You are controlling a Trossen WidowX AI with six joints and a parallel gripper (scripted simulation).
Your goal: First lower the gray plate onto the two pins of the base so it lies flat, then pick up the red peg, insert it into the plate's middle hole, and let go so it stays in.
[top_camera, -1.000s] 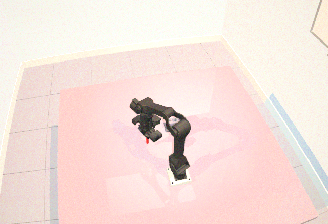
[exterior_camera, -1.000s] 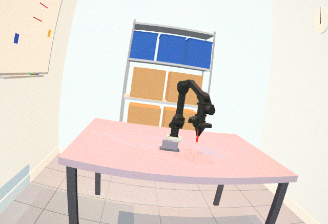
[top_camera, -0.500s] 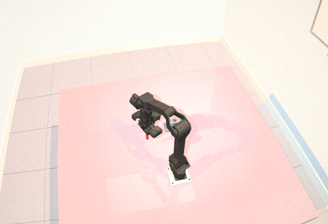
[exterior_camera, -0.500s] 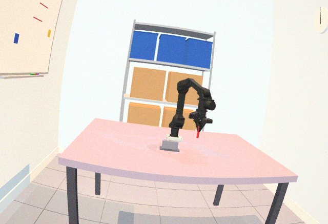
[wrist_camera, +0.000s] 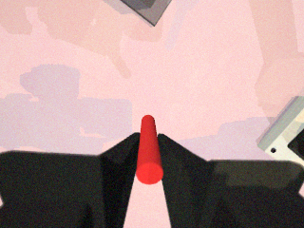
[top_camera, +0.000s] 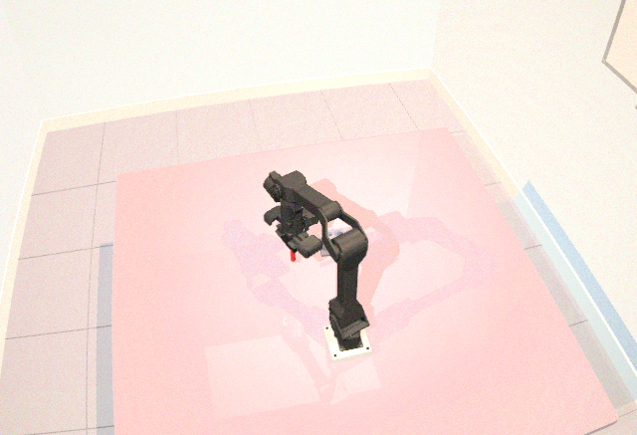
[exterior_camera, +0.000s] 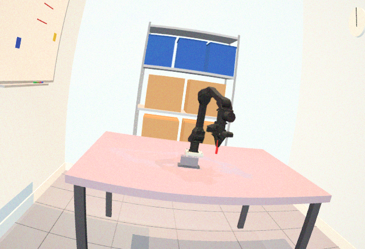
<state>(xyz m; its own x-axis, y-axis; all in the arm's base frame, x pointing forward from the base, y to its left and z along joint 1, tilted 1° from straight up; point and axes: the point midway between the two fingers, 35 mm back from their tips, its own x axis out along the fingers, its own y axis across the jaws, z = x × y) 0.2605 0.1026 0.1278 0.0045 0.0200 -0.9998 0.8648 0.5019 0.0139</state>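
The gray plate is 160 mm to the right of my gripper tip, 90 mm ahead of it and 70 mm below it. Round my gripper tip: flat gray base 150 mm to the right, 100 mm below, 90 mm ahead; then red peg right at my gripper tip.
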